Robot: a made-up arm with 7 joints.
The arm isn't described. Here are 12 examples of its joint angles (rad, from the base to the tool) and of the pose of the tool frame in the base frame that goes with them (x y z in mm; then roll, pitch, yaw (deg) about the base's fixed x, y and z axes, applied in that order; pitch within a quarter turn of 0, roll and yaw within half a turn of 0).
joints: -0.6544 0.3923 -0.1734 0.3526 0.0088 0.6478 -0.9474
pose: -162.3 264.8 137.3 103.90 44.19 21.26
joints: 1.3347 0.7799 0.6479 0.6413 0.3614 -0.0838 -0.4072
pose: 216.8 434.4 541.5 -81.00 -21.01 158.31
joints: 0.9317 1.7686 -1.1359 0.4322 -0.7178 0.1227 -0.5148
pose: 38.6 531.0 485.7 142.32 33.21 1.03
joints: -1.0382 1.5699 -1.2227 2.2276 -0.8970 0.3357 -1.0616
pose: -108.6 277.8 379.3 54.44 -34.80 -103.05
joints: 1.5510 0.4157 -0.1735 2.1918 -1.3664 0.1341 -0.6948
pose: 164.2 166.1 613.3 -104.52 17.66 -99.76
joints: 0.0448 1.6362 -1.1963 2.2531 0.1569 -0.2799 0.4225
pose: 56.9 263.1 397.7 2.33 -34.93 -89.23
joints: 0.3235 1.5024 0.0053 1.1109 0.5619 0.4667 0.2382
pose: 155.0 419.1 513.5 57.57 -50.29 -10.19
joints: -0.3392 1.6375 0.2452 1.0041 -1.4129 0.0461 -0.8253
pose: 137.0 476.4 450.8 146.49 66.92 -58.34
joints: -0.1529 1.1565 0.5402 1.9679 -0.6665 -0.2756 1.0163
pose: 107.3 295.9 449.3 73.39 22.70 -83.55
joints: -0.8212 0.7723 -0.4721 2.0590 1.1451 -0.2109 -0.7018
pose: -1.6 209.0 311.4 -12.84 -13.59 45.21
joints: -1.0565 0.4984 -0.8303 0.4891 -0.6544 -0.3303 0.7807
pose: -273.3 241.9 242.1 -77.70 4.76 -96.38
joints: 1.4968 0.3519 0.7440 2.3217 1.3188 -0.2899 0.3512
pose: 94.9 265.8 522.7 136.60 43.36 122.82
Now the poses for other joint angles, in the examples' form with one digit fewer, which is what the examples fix.
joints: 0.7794 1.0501 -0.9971 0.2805 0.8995 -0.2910 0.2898
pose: 222 443 365 42.3 -51.0 -6.1
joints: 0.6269 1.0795 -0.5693 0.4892 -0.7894 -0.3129 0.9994
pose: 216 426 348 23.8 32.3 -55.6
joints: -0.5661 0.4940 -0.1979 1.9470 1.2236 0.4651 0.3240
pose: 38 223 284 -62.5 -5.6 19.6
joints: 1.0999 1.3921 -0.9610 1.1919 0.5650 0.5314 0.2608
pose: 209 382 501 51.8 -38.1 -17.5
